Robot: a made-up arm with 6 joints. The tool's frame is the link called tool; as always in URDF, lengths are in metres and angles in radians.
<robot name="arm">
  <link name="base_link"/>
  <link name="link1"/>
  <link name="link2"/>
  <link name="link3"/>
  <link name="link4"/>
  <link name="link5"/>
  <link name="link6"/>
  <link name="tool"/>
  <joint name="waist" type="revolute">
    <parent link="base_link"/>
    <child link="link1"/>
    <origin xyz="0 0 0.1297" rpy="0 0 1.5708"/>
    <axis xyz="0 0 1"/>
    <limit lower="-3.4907" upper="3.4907"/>
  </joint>
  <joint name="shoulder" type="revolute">
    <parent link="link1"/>
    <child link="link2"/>
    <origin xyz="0 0 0" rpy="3.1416 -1.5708 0"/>
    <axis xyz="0 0 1"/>
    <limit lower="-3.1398" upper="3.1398"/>
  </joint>
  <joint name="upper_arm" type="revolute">
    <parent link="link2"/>
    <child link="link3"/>
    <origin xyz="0.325 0 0" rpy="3.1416 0 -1.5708"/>
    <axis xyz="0 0 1"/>
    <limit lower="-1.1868" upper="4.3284"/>
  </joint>
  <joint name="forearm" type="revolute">
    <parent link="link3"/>
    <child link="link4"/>
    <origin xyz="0 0 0" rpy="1.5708 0 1.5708"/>
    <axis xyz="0 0 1"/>
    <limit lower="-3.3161" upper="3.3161"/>
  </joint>
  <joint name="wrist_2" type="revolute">
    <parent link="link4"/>
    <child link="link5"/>
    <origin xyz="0 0 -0.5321" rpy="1.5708 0 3.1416"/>
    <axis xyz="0 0 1"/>
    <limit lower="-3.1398" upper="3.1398"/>
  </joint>
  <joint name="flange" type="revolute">
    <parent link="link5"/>
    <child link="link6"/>
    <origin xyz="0 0 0.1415" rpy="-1.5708 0 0"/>
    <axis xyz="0 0 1"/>
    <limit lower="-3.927" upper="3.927"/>
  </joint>
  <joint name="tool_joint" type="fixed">
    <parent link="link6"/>
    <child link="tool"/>
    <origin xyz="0 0 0" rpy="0 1.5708 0"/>
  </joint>
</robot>
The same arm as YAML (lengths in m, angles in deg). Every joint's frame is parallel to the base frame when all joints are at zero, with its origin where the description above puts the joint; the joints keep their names.
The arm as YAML. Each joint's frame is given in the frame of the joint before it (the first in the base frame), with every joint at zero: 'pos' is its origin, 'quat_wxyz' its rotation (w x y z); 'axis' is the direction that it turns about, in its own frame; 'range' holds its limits. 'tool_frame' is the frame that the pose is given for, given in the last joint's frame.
length_unit: m
angle_unit: deg
joints:
  - joint: waist
    pos: [0.0, 0.0, 0.1297]
    quat_wxyz: [1.0, 0.0, 0.0, 0.0]
    axis: "+z"
    range: [-200.0, 200.0]
  - joint: shoulder
    pos: [0.0, 0.0, 0.0]
    quat_wxyz: [1.0, 0.0, 0.0, 0.0]
    axis: "+y"
    range: [-179.9, 179.9]
  - joint: upper_arm
    pos: [0.0, 0.0, 0.325]
    quat_wxyz: [1.0, 0.0, 0.0, 0.0]
    axis: "-y"
    range: [-68.0, 248.0]
  - joint: forearm
    pos: [0.0, 0.0, 0.0]
    quat_wxyz: [1.0, 0.0, 0.0, 0.0]
    axis: "-x"
    range: [-190.0, 190.0]
  - joint: wrist_2
    pos: [0.5321, 0.0, 0.0]
    quat_wxyz: [1.0, 0.0, 0.0, 0.0]
    axis: "-y"
    range: [-179.9, 179.9]
  - joint: flange
    pos: [0.0, -0.1415, 0.0]
    quat_wxyz: [1.0, 0.0, 0.0, 0.0]
    axis: "-x"
    range: [-225.0, 225.0]
tool_frame:
  pos: [0.0, 0.0, 0.0]
  quat_wxyz: [1.0, -0.000006, -0.000002, 0.000004]

